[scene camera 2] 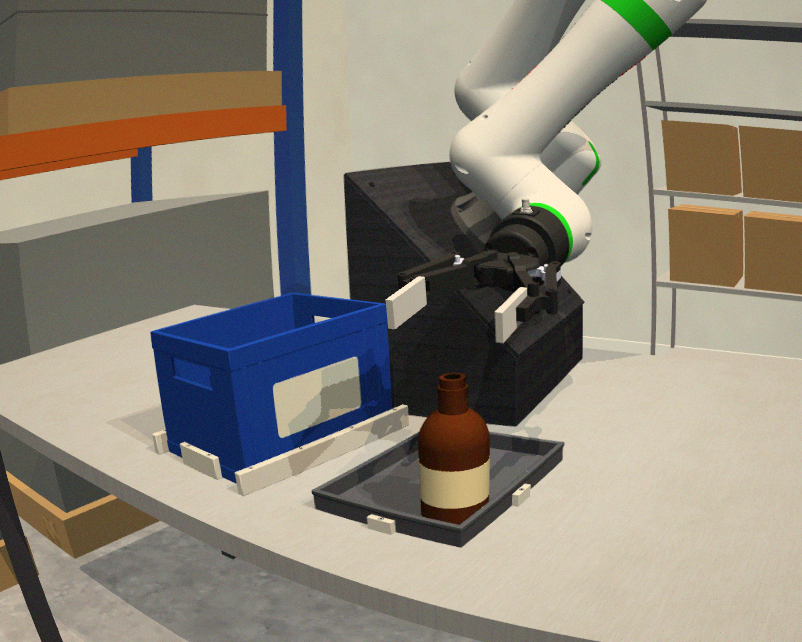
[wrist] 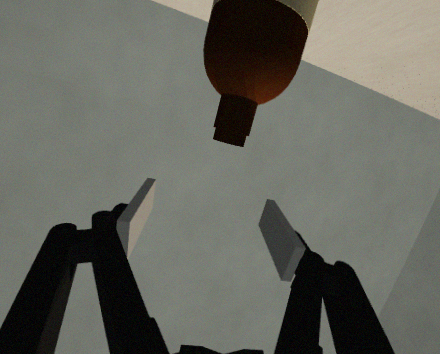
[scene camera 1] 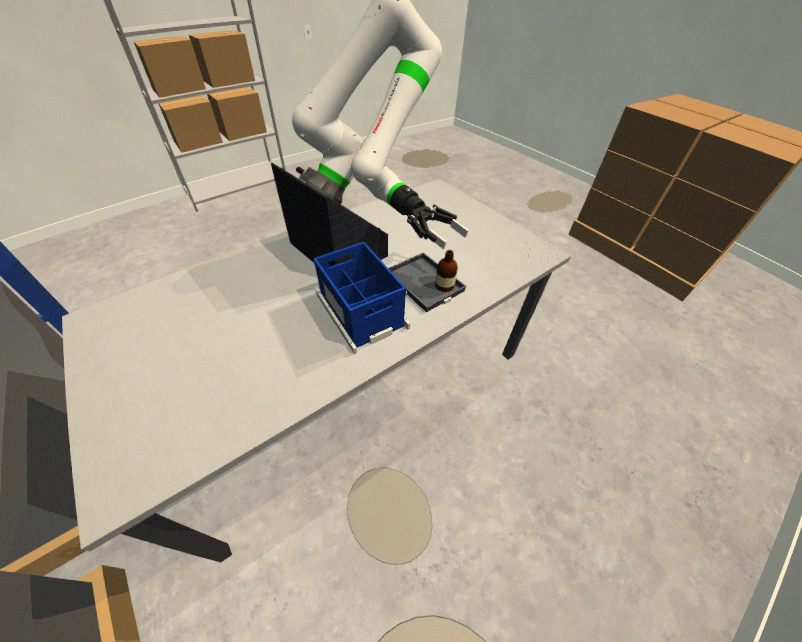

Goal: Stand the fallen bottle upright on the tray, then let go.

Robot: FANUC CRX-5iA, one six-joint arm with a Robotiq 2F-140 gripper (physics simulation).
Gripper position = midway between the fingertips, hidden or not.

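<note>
There's a brown bottle [scene camera 2: 453, 442], and you'd find the bottle [wrist: 249, 59] there as well. My gripper [scene camera 2: 443, 320] is visible too, and that's the same gripper [wrist: 210, 203], [scene camera 1: 456, 239].
</note>
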